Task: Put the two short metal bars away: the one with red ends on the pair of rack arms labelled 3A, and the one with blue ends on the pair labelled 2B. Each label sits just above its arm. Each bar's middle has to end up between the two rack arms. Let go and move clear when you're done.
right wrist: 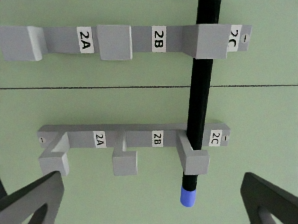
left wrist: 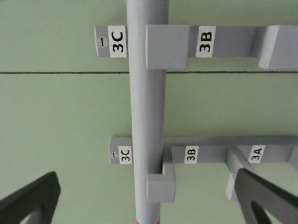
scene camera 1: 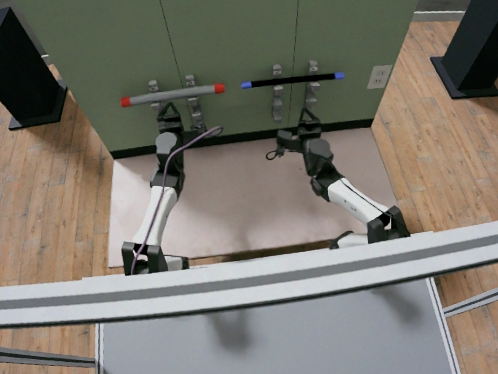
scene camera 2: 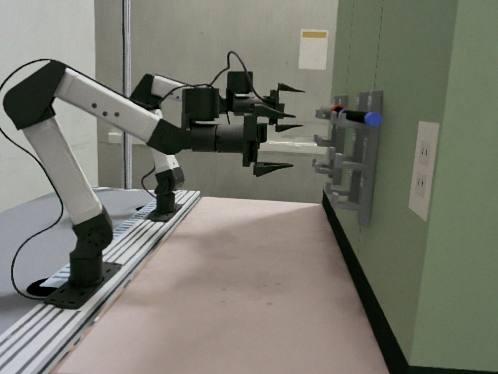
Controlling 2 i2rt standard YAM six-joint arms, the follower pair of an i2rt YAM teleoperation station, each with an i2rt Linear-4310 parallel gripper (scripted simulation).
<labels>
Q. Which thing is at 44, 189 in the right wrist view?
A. My right gripper.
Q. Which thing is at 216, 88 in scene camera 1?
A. A red-ended grey bar.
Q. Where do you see a rack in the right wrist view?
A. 57, 139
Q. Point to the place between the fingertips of my right gripper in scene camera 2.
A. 294, 141
</labels>
